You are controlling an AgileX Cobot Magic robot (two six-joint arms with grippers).
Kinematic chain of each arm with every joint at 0, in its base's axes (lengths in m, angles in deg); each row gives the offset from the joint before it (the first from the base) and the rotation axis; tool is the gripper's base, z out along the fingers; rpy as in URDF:
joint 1: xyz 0 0 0.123 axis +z
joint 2: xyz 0 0 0 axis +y
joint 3: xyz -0.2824 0 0.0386 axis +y
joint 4: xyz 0.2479 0 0.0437 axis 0.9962 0 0.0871
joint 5: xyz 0 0 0 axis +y
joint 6: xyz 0.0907 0 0.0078 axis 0.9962 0 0.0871
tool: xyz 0 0 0 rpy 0 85 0
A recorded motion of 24 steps. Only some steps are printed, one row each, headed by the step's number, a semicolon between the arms.
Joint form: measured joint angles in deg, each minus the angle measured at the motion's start. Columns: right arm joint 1, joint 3, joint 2, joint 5, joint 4, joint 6; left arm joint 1, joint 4, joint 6, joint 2, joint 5, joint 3.
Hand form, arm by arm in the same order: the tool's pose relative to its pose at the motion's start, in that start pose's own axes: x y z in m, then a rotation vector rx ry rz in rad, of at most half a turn. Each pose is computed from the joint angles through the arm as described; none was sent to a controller.
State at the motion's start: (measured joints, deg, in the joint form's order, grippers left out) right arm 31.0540 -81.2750 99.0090 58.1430 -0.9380 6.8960; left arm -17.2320 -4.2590 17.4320 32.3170 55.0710 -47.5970
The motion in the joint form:
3: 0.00 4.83 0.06 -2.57 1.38 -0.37; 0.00 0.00 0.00 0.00 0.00 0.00
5: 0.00 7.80 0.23 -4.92 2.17 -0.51; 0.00 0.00 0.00 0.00 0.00 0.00
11: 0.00 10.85 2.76 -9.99 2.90 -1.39; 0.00 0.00 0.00 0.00 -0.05 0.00
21: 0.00 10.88 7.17 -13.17 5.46 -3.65; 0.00 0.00 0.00 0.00 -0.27 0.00
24: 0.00 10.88 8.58 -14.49 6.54 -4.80; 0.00 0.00 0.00 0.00 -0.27 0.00
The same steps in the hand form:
3: 0.0141 0.0005 0.0188 -0.0155 0.0426 0.0064; 0.0000 0.0000 0.0000 0.0000 0.0000 0.0000
5: 0.0223 0.0008 0.0307 -0.0245 0.0575 0.0127; 0.0000 0.0000 0.0000 0.0000 0.0000 0.0000
11: 0.0282 0.0013 0.0577 -0.0319 0.0671 0.0076; -0.0001 0.0000 0.0000 -0.0003 -0.0008 0.0000
21: 0.0271 0.0046 0.0861 -0.0598 0.0909 0.0026; -0.0004 0.0001 0.0000 -0.0014 -0.0045 0.0000
24: 0.0266 0.0058 0.0952 -0.0716 0.0928 -0.0020; -0.0004 0.0001 0.0000 -0.0014 -0.0045 0.0000

